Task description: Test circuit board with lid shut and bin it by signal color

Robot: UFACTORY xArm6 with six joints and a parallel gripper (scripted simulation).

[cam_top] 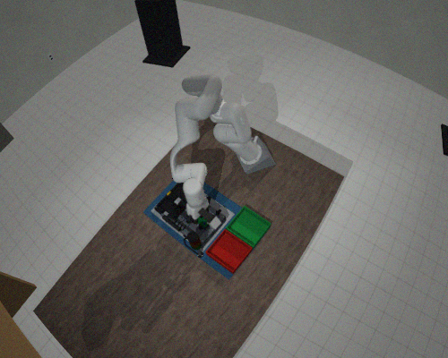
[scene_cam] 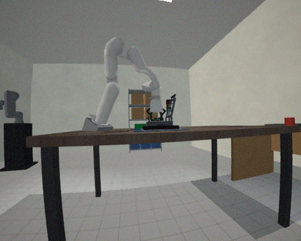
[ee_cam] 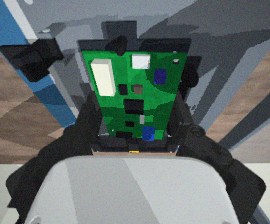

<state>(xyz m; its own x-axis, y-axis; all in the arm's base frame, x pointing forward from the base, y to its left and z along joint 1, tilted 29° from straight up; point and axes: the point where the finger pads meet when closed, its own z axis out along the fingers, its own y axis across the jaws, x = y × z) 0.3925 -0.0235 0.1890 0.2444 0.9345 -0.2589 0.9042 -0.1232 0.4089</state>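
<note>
My gripper is now right at the green circuit board. Also, from my hand: tester lid 120 mm ahead, 100 mm above, 30 mm to the right; then tester plate 10 mm below, 10 mm ahead; then black latch block 70 mm to the left, 40 mm behind, 10 mm above.
</note>
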